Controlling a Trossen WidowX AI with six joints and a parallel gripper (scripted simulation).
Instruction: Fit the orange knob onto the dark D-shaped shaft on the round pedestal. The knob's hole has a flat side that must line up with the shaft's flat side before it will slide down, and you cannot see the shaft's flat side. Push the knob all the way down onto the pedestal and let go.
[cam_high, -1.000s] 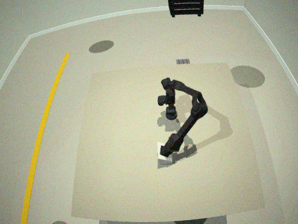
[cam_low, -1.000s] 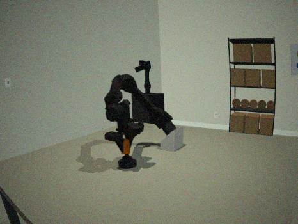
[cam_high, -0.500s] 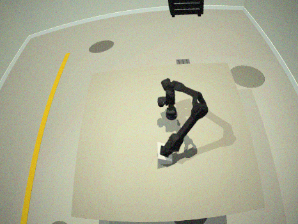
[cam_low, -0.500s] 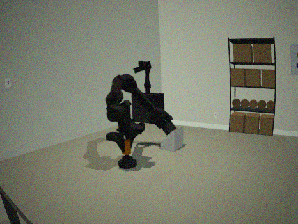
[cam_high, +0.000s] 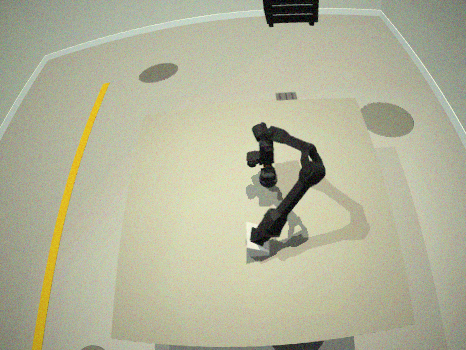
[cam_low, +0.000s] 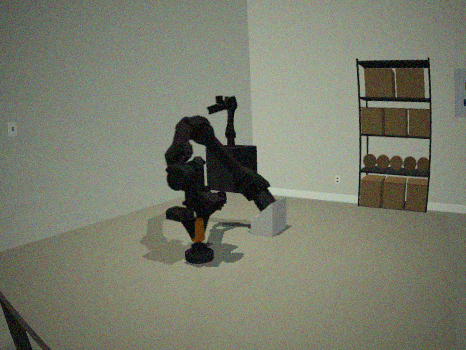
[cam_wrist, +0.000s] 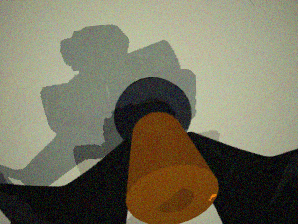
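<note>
Right now my gripper tip is 2 cm below the orange knob. From my gripper tip the other things lie so: dark round pedestal 4 cm below.
</note>
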